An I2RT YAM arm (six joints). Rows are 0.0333 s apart.
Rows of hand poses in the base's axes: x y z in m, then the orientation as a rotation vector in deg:
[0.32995, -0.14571, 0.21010, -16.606, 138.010, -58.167]
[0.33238, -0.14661, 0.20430, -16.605, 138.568, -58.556]
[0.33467, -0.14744, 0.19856, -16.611, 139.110, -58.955]
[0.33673, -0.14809, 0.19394, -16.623, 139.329, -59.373]
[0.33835, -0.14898, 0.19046, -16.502, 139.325, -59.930]
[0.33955, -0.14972, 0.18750, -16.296, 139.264, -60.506]
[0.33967, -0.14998, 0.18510, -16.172, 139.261, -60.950]
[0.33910, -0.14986, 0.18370, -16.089, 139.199, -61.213]
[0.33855, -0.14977, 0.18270, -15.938, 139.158, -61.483]
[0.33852, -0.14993, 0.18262, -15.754, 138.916, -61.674]
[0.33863, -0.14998, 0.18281, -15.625, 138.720, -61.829]
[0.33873, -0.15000, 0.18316, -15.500, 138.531, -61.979]
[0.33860, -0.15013, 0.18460, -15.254, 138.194, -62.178]
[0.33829, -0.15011, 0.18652, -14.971, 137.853, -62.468]
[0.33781, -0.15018, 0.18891, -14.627, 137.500, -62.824]
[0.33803, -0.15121, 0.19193, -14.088, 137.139, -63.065]
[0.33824, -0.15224, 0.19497, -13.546, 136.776, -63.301]
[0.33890, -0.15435, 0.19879, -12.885, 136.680, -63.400]
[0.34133, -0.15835, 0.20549, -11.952, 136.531, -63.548]
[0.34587, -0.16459, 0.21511, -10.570, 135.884, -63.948]
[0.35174, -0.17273, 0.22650, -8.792, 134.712, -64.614]
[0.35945, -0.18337, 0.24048, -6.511, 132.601, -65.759]
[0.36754, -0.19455, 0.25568, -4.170, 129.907, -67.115]
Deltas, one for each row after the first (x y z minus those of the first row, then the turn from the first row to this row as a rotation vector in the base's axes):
[0.00243, -0.00090, -0.00580, -0.159, 0.566, -0.324]
[0.00472, -0.00173, -0.01154, -0.329, 1.123, -0.641]
[0.00678, -0.00238, -0.01616, -0.574, 1.406, -0.842]
[0.00840, -0.00327, -0.01964, -0.931, 1.480, -1.086]
[0.00960, -0.00401, -0.02260, -1.295, 1.479, -1.368]
[0.00972, -0.00427, -0.02500, -1.573, 1.531, -1.579]
[0.00915, -0.00415, -0.02640, -1.748, 1.506, -1.689]
[0.00860, -0.00406, -0.02740, -1.910, 1.478, -1.850]
[0.00857, -0.00422, -0.02748, -2.052, 1.247, -1.935]
[0.00868, -0.00427, -0.02729, -2.171, 1.067, -1.992]
[0.00878, -0.00429, -0.02694, -2.287, 0.894, -2.048]
[0.00865, -0.00442, -0.02550, -2.442, 0.561, -2.141]
[0.00834, -0.00440, -0.02358, -2.653, 0.234, -2.284]
[0.00786, -0.00447, -0.02119, -2.901, -0.108, -2.482]
[0.00808, -0.00550, -0.01817, -3.035, -0.550, -2.764]
[0.00829, -0.00653, -0.01513, -3.166, -0.995, -3.047]
[0.00895, -0.00864, -0.01131, -3.126, -1.279, -3.457]
[0.01138, -0.01264, -0.00461, -3.078, -1.687, -4.035]
[0.01592, -0.01888, 0.00501, -3.221, -2.610, -4.808]
[0.02179, -0.02702, 0.01640, -3.582, -4.044, -5.747]
[0.02950, -0.03766, 0.03038, -4.386, -6.314, -6.869]
[0.03759, -0.04884, 0.04558, -5.472, -9.023, -7.951]

